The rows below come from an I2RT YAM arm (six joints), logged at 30 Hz.
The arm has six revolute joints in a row. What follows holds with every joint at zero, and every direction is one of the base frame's. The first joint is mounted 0.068 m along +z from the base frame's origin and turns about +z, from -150 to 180 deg. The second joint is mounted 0.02 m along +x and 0.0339 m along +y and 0.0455 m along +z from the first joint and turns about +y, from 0 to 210 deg. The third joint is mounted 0.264 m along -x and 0.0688 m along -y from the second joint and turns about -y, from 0 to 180 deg. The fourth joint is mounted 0.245 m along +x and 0.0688 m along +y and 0.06 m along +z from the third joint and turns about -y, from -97 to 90 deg. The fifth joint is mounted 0.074 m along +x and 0.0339 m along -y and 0.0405 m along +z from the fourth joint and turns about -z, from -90 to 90 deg. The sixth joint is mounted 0.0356 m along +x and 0.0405 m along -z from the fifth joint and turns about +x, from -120 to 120 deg. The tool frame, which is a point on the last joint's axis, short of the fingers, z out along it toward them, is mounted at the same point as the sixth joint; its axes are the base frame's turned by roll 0, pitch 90 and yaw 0 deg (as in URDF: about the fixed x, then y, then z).
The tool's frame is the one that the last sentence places.
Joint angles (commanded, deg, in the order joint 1, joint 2, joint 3, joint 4, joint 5, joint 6), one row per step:
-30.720 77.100 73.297 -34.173 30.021 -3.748
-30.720 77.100 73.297 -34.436 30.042 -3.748
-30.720 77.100 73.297 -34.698 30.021 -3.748
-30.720 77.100 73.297 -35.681 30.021 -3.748
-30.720 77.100 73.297 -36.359 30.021 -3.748
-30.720 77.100 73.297 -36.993 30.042 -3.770
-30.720 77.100 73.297 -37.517 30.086 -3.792
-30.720 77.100 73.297 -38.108 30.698 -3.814
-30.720 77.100 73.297 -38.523 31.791 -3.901
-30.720 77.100 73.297 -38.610 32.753 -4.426
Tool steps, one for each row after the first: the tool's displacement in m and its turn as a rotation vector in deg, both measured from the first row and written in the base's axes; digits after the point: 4 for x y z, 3 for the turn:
-0.0003 0.0001 -0.0004 0.123 0.233 -0.017
-0.0005 0.0003 -0.0008 0.268 0.451 0.000
-0.0015 0.0009 -0.0022 0.770 1.296 0.000
-0.0022 0.0013 -0.0031 1.117 1.879 0.000
-0.0028 0.0017 -0.0040 1.422 2.448 -0.004
-0.0034 0.0020 -0.0047 1.659 2.930 -0.026
-0.0043 0.0021 -0.0054 1.616 3.656 -0.483
-0.0053 0.0020 -0.0057 1.194 4.441 -1.269
-0.0058 0.0018 -0.0056 0.550 5.244 -1.714

